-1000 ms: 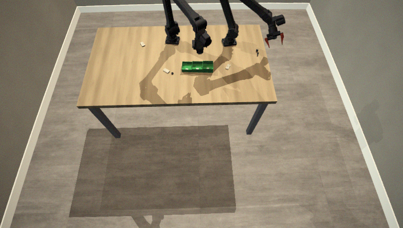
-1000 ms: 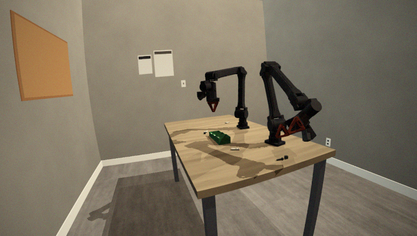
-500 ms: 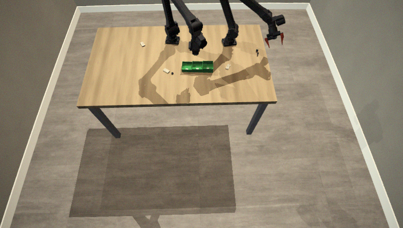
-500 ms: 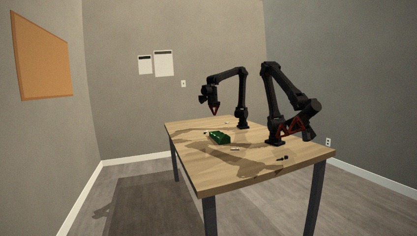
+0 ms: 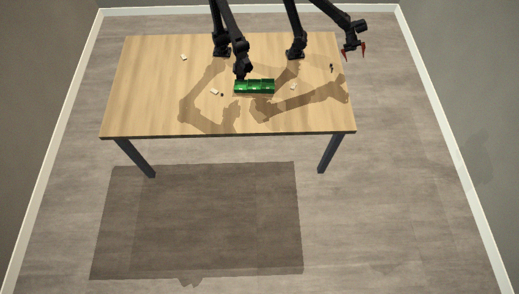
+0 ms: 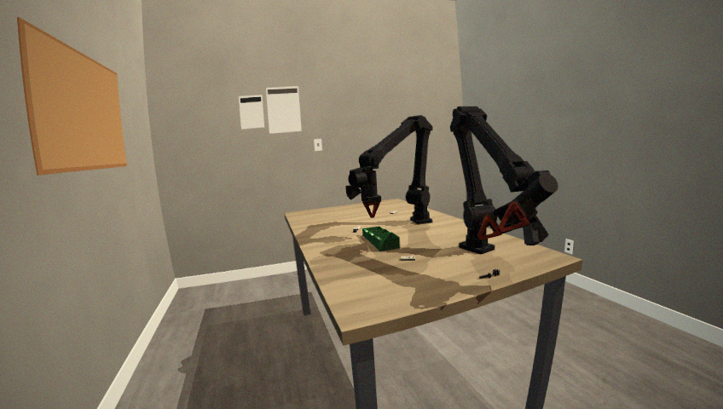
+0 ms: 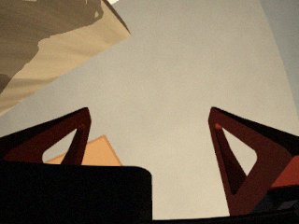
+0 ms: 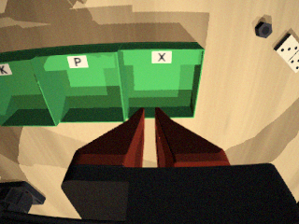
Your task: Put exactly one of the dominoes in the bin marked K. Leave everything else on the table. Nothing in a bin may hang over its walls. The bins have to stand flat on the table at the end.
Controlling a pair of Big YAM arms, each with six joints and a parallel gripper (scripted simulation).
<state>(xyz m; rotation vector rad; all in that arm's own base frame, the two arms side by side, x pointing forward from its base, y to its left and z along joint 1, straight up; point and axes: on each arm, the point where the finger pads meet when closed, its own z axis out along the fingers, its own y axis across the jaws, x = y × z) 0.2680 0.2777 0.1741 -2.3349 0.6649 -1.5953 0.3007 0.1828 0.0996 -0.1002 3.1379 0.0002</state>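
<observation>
My right gripper is now 80 mm above the green bin tray, 70 mm to the right of it and 10 mm past it. The rest, counted from my right hand: black bolt: 580 mm to the left, 180 mm behind, 90 mm below; black nut: 130 mm to the right, 100 mm below, 50 mm ahead.
</observation>
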